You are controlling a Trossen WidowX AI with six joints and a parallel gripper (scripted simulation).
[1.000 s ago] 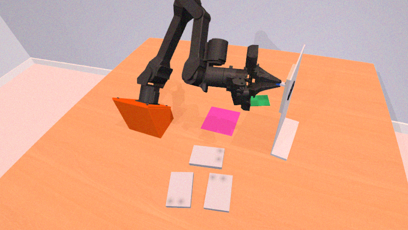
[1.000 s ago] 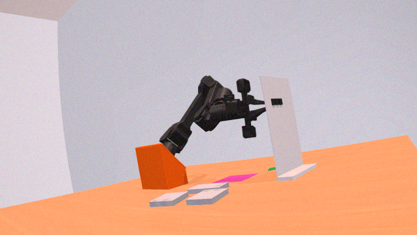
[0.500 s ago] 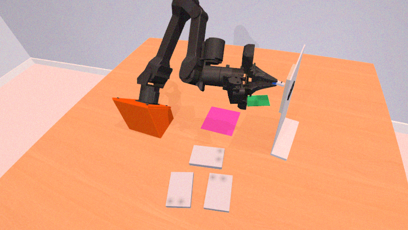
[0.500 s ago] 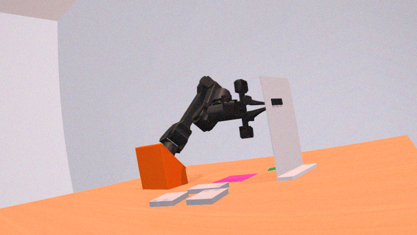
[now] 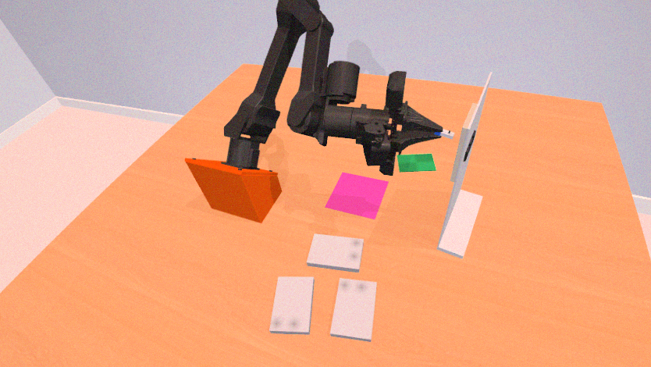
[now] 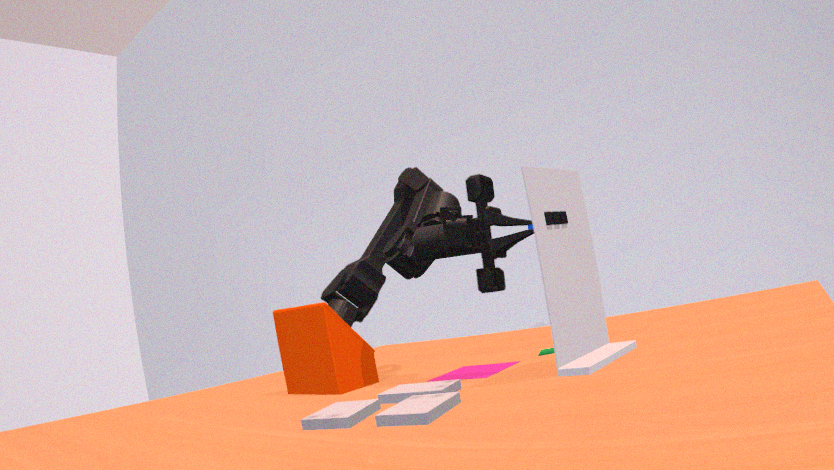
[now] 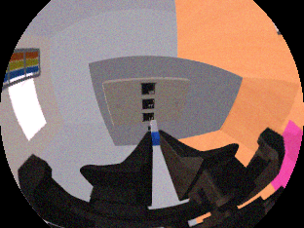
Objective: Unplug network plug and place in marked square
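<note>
The magenta square lies 170 mm behind my gripper tip, 10 mm to the right of it and 220 mm below it. Also, from my gripper tip: upright white panel (50 mm ahead, 10 mm to the right, 80 mm below); then network plug (10 mm ahead).
</note>
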